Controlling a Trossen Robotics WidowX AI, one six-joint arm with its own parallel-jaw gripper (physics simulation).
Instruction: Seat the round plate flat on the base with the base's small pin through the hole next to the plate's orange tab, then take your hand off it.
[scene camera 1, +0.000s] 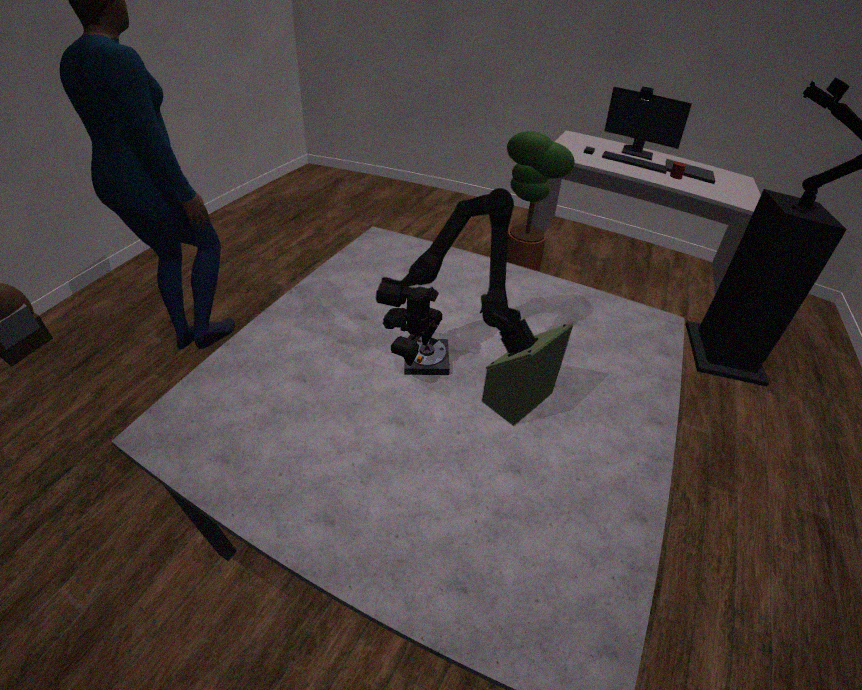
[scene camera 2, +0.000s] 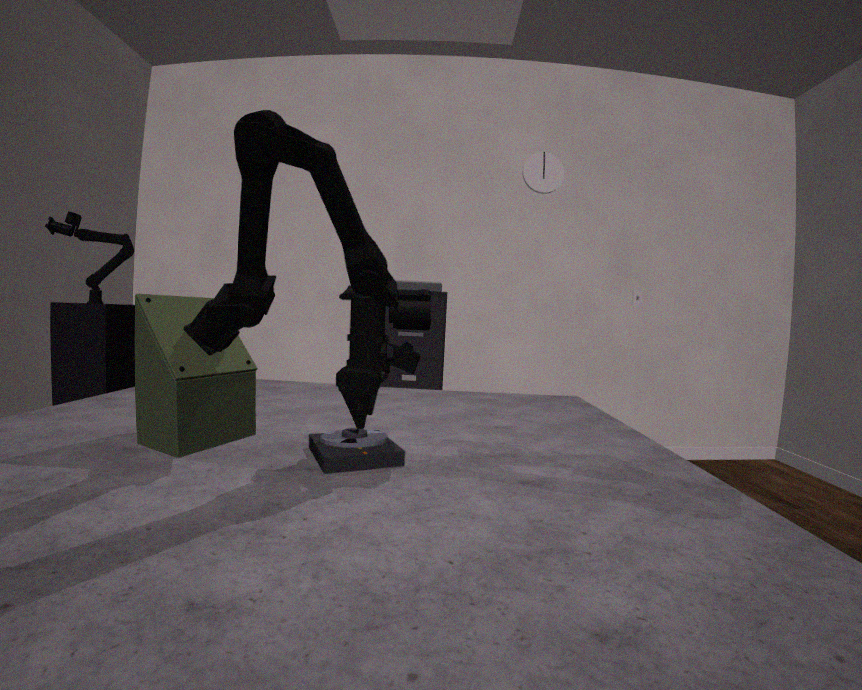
Scene:
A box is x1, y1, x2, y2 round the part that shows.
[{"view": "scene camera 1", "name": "my gripper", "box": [383, 308, 441, 365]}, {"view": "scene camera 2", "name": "my gripper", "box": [336, 328, 419, 428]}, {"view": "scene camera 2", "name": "round pale plate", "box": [321, 427, 387, 447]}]

